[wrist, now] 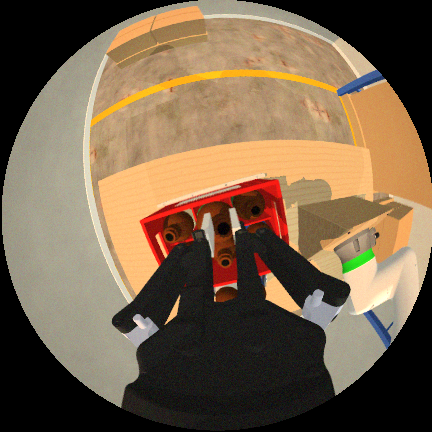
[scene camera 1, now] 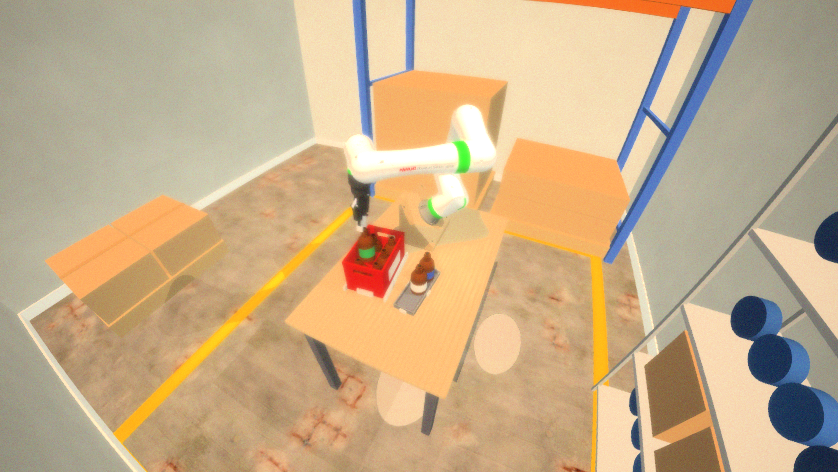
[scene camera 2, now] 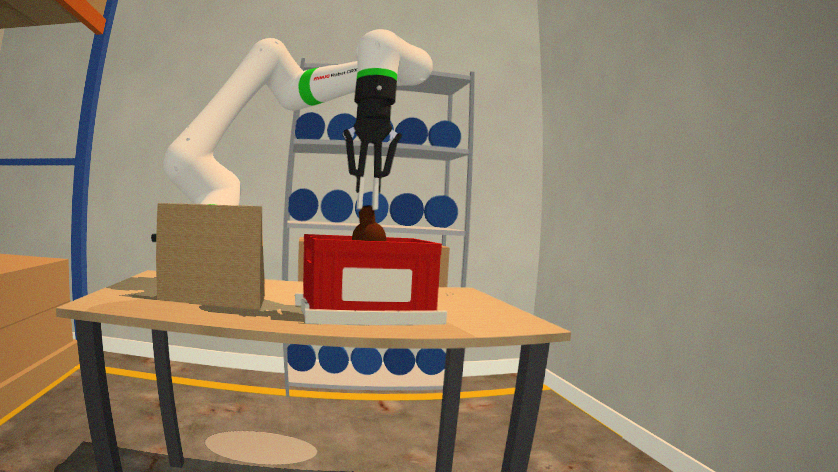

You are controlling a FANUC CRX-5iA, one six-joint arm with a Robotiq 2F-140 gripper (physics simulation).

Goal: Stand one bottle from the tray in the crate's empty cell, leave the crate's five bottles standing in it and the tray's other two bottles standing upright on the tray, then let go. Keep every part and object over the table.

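Places are measured from the arm's base along level axes (x ahead, y left, z up), in centimetres.
Pixels of known places: gripper, fingertip midpoint: (wrist: 221, 219) (scene camera 1: 362, 228) (scene camera 2: 367, 209); arm's base, link origin: (wrist: 351, 238) (scene camera 1: 428, 212) (scene camera 2: 209, 247).
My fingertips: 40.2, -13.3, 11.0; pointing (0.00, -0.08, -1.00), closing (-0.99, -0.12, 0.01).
Note:
For each thing: its top centre in the pictures, then the offset to it from my fingertips, as dx, dy, dz. "spot": a spot on its surface instead. Level surfaces: height alone.
- brown green-label bottle, top centre: (wrist: 215, 237) (scene camera 2: 371, 205) (scene camera 1: 364, 230) +1.0, +2.1, +0.8
- red crate, top centre: (wrist: 218, 246) (scene camera 2: 368, 238) (scene camera 1: 374, 246) +0.9, +7.0, -6.5
- white-label bottle, top centre: (scene camera 1: 419, 265) +0.4, +29.4, -8.0
- blue-label bottle, top centre: (scene camera 1: 427, 253) -8.1, +29.0, -8.0
- grey tray, surface spot: (scene camera 1: 409, 302) spot: +9.0, +29.5, -23.5
- table, surface height: dz -24.0
My gripper (scene camera 1: 362, 225) (scene camera 2: 368, 202) (wrist: 221, 219) is shut on the neck of a brown green-label bottle (scene camera 1: 367, 240) (scene camera 2: 368, 231) (wrist: 215, 209). This bottle is roughly upright over the middle of one long side of the red crate (scene camera 1: 356, 275) (scene camera 2: 322, 275) (wrist: 225, 278). Its lower part is inside and hidden; its shoulder shows above the rim in scene view 2, higher than the other crate bottles. Other brown bottles stand in cells around it; my fingers hide part of the crate. A white-label bottle (scene camera 1: 418, 280) and a blue-label bottle (scene camera 1: 426, 263) stand on the grey tray (scene camera 1: 409, 302).
A brown box (scene camera 2: 209, 255) (wrist: 327, 220) stands on the table (scene camera 1: 375, 334) (scene camera 2: 498, 316) (wrist: 135, 172) beside the crate, near the arm's base. White guide strips (scene camera 2: 375, 317) run along the crate's foot. The tray is on the crate's other long side.

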